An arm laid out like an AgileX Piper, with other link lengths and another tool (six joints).
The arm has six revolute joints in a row. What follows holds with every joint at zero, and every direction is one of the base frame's. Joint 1 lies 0.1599 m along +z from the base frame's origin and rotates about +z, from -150 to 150 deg. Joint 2 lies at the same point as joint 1 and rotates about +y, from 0 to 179.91 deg. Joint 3 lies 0.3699 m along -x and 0.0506 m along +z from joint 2 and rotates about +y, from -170 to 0 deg. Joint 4 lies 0.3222 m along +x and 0.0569 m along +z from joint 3 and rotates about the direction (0.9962, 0, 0.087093), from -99.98 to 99.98 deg. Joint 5 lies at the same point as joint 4 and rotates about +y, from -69.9 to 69.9 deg. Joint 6 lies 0.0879 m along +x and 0.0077 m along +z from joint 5 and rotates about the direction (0.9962, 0, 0.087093), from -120 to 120 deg. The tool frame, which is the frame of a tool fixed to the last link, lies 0.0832 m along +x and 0.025 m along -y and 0.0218 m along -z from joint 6; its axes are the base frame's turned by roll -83.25, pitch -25.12 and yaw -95.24 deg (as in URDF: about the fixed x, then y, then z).
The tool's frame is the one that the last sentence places.
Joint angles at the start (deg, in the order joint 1, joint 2, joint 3, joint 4, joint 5, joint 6):
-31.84, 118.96, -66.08, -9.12, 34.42, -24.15
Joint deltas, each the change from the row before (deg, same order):
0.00, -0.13, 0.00, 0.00, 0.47, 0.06
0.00, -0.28, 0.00, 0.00, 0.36, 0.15
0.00, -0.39, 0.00, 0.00, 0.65, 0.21
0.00, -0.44, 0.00, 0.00, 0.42, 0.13
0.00, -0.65, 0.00, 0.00, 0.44, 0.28
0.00, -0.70, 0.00, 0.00, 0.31, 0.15
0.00, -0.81, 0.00, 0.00, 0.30, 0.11
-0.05, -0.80, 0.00, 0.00, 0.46, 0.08
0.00, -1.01, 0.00, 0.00, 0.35, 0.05
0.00, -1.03, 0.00, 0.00, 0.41, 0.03
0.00, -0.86, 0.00, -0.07, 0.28, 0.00
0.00, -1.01, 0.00, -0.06, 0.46, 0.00
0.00, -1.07, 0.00, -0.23, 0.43, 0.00
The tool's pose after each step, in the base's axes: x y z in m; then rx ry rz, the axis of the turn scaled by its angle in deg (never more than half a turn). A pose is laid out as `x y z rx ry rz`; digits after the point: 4 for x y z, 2 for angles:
0.3752 -0.2938 0.0722 145.69 -92.98 15.03
0.3745 -0.2935 0.0745 145.52 -93.19 14.92
0.3731 -0.2929 0.0777 145.27 -93.50 14.54
0.3725 -0.2926 0.0812 145.09 -93.69 14.58
0.3719 -0.2924 0.0865 144.75 -94.08 14.91
0.3717 -0.2923 0.0922 144.52 -94.30 15.51
0.3717 -0.2924 0.0988 144.30 -94.47 16.29
0.3708 -0.2925 0.1053 144.06 -94.67 16.80
0.3706 -0.2925 0.1135 143.85 -94.76 17.80
0.3702 -0.2924 0.1219 143.65 -94.83 18.73
0.3698 -0.2924 0.1289 143.50 -94.76 19.61
0.3690 -0.2922 0.1371 143.32 -94.72 20.43
0.3680 -0.2923 0.1459 143.12 -94.45 21.40

